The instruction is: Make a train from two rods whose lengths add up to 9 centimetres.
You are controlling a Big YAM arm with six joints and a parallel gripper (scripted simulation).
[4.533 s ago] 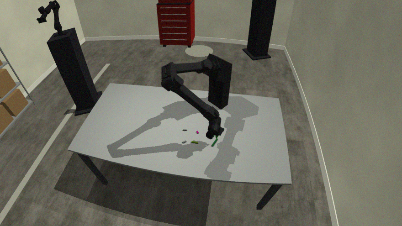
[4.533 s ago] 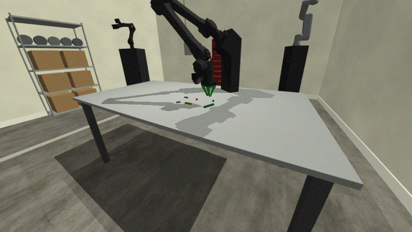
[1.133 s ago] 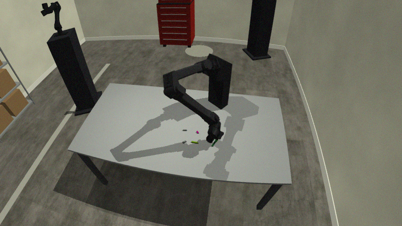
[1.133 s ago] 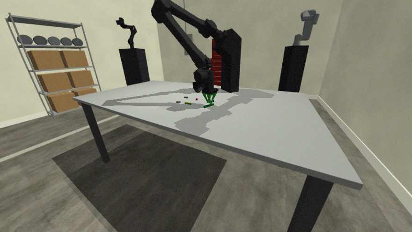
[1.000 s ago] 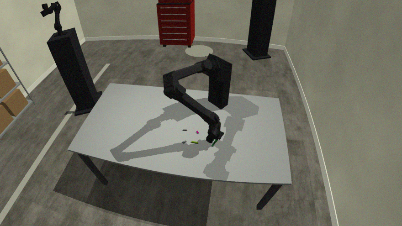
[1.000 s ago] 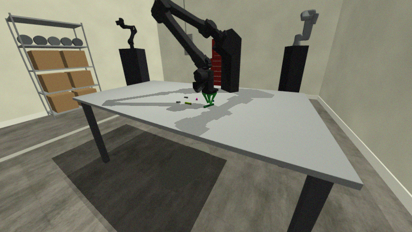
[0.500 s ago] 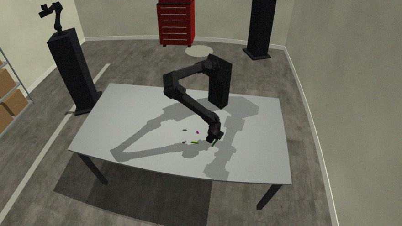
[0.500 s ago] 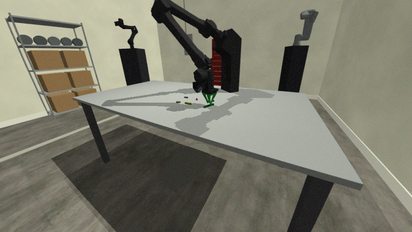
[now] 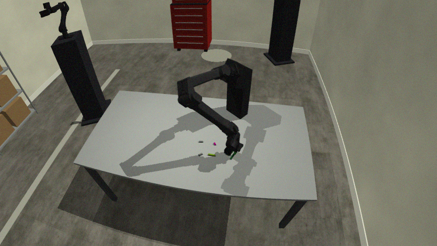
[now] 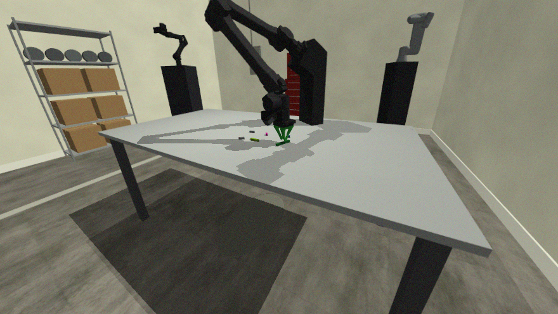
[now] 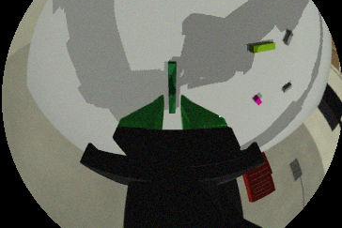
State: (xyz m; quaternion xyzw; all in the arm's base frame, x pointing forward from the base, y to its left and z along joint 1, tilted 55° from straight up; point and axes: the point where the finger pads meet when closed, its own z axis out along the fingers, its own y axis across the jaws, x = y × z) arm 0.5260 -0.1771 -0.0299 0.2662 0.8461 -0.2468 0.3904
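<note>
Now: the green rod 20 mm below my hand. The rest, counted from my hand: magenta rod: 130 mm behind, 100 mm to the right, 20 mm below; lime rod: 50 mm behind, 150 mm to the right, 20 mm below; blue rod: 90 mm behind, 30 mm to the left, 20 mm below.
</note>
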